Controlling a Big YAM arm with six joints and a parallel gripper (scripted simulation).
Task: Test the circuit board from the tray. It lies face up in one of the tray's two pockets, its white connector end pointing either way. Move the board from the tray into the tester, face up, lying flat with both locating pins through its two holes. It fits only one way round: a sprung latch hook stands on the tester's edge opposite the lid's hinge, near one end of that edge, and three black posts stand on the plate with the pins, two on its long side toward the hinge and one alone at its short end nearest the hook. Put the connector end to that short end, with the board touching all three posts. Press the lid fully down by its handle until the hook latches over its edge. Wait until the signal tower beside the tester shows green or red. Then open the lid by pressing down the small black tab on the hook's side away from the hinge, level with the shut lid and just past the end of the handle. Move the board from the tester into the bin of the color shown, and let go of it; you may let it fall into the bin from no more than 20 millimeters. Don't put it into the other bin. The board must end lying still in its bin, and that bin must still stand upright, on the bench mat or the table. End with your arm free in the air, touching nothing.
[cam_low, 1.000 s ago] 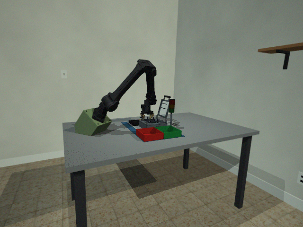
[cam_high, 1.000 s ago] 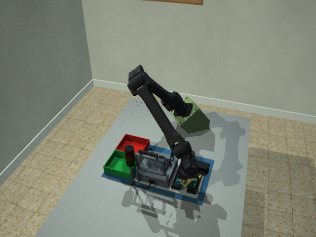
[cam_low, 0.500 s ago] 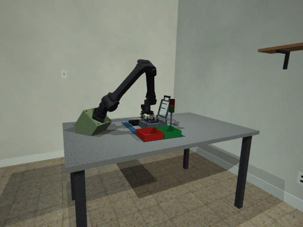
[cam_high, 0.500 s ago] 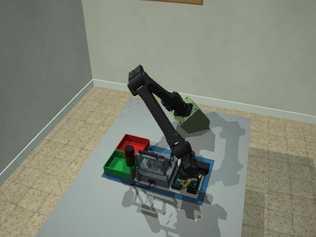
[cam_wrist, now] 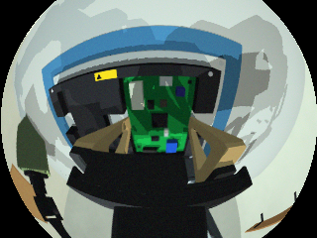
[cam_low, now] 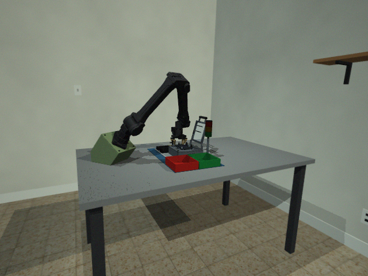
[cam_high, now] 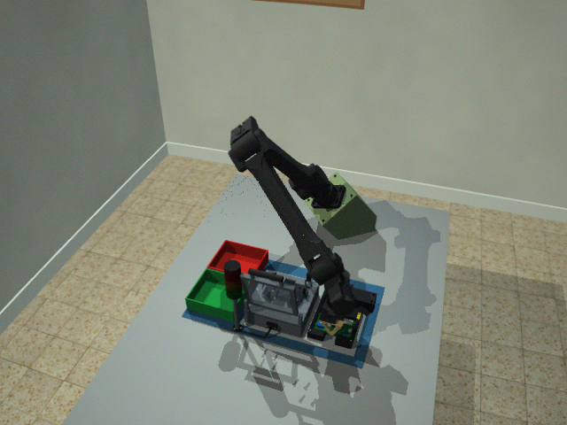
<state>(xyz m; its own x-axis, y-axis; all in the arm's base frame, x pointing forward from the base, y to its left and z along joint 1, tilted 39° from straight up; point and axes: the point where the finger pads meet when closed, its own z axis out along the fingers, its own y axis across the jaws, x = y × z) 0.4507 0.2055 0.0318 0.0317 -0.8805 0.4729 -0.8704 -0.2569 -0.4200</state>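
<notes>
Right now the tester plate is 16 cm to the right of my hand, 5 cm above it and 3 cm behind it. Also, from my hand: latch hook: 12 cm to the right, 10 cm behind, 6 cm above; then green circuit board: right at my hand; then clear lid: 17 cm to the right, 16 cm above, 9 cm ahead.
</notes>
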